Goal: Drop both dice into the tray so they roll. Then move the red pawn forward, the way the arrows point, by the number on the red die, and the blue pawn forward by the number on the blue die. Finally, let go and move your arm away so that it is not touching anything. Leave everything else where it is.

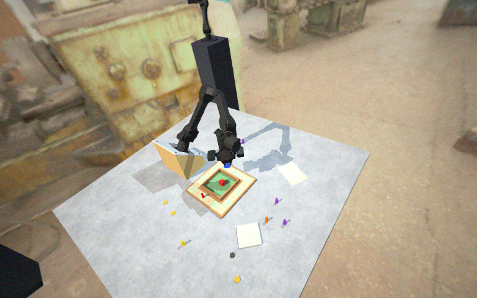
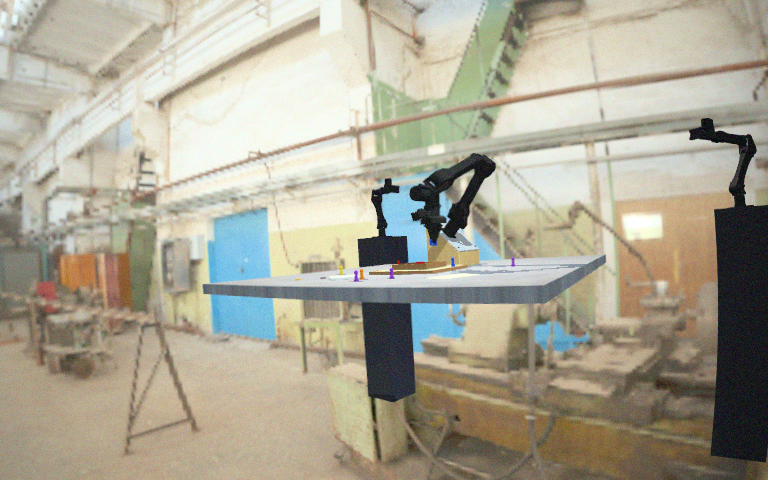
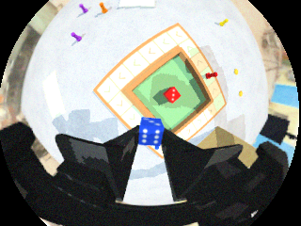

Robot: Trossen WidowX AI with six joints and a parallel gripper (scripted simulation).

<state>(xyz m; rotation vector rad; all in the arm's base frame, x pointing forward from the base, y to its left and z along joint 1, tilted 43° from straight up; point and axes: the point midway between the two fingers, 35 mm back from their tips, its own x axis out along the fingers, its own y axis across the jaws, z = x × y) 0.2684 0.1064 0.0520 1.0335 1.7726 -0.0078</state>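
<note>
Right now the red pawn is 10 mm behind my gripper tip, 190 mm to the right of it and 80 mm below it. The rest, counted from my gripper tip: blue pawn (80 mm behind, 30 mm to the left, 80 mm below); yellow pawn (120 mm ahead, 410 mm to the right, 90 mm below); orange pawn (320 mm ahead, 70 mm to the right, 90 mm below).
</note>
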